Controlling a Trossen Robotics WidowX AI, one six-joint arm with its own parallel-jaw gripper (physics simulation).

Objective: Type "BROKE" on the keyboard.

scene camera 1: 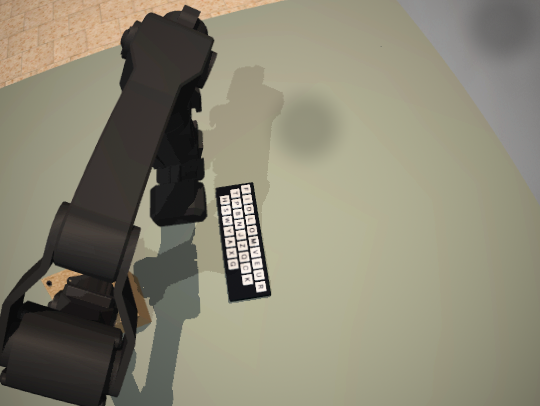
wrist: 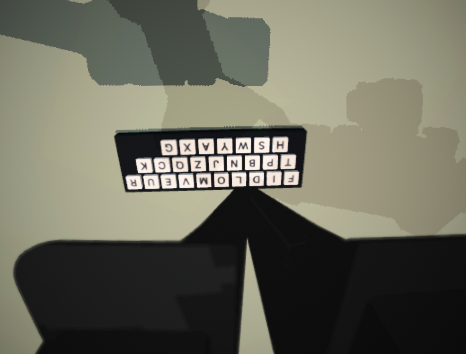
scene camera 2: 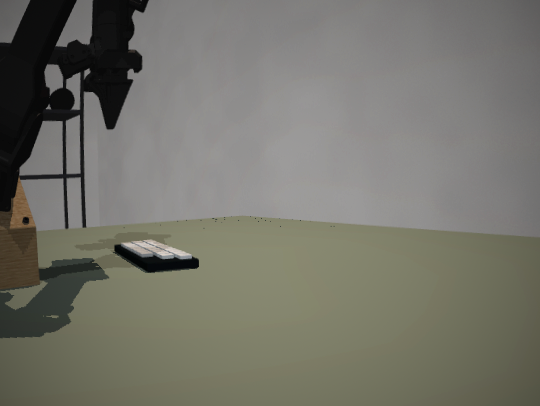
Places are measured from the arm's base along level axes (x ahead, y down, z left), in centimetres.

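Where they show: gripper, between the fingertips: (scene camera 1: 191, 182) (wrist: 244, 198) (scene camera 2: 110, 129); arm's base, origin of its link: (scene camera 1: 92, 293).
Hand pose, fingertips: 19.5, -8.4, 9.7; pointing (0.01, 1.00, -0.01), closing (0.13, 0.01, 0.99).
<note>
Each offset is from my fingertips to the top centre of the thing, as dx, dy, dz. Level surfaces: height alone.
The black keyboard @(+5.0, +17.8, -3.0) (scene camera 1: 237, 291) (scene camera 2: 172, 265) (wrist: 137, 145) with white keys lies flat on the table. In the wrist view its letters appear upside down: B @(+5.4, +17.8, +1.6) (wrist: 252, 163) and K @(+4.2, +17.8, -10.6) (wrist: 144, 165) are in the middle row, and R @(+6.1, +17.8, -12.4) (wrist: 134, 182), O @(+7.1, +17.8, -2.2) (wrist: 221, 180) and E @(+6.5, +17.8, -8.3) (wrist: 168, 181) in the lower row. My gripper (scene camera 2: 110, 127) (wrist: 244, 198) is shut and empty, pointing down high above the table. In the wrist view its tips overlap the keyboard's lower edge, just below the L key @(+7.3, +17.8, -0.1) (wrist: 239, 180). In scene camera 1 the fingertips are hidden behind the arm.
The arm's wooden base block (scene camera 1: 141, 305) (scene camera 2: 17, 257) stands left of the keyboard. Arm shadows fall on the green table @(dy +19.6) (scene camera 1: 380, 250) (scene camera 2: 325, 325) around the keyboard. A dark metal rack (scene camera 2: 83, 150) stands behind the arm, against a grey wall (scene camera 2: 350, 100).
</note>
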